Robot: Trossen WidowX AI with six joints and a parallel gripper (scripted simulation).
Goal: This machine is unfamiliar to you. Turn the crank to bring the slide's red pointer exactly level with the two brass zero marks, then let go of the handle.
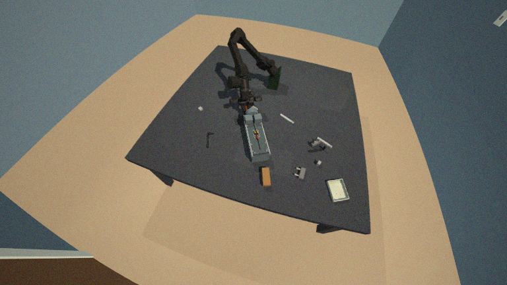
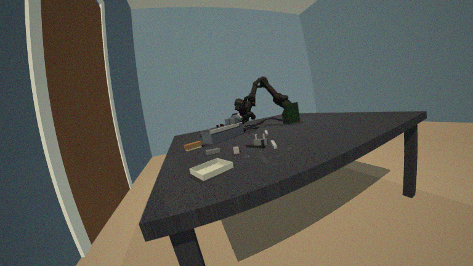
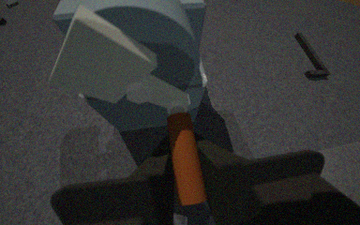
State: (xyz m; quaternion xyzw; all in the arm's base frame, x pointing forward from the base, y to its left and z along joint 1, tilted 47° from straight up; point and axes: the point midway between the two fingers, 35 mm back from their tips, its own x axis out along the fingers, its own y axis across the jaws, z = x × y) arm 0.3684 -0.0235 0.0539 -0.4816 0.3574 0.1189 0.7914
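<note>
Right now the orange crank handle is 3 cm above my gripper tip, 1 cm to the right of it and 1 cm behind it. From my gripper tip the other things lie so: crank: 3 cm above, 1 cm to the left, 1 cm behind; then red pointer: 15 cm ahead, 13 cm to the left, 4 cm above; then orange block: 30 cm ahead, 24 cm to the left, 3 cm below.
</note>
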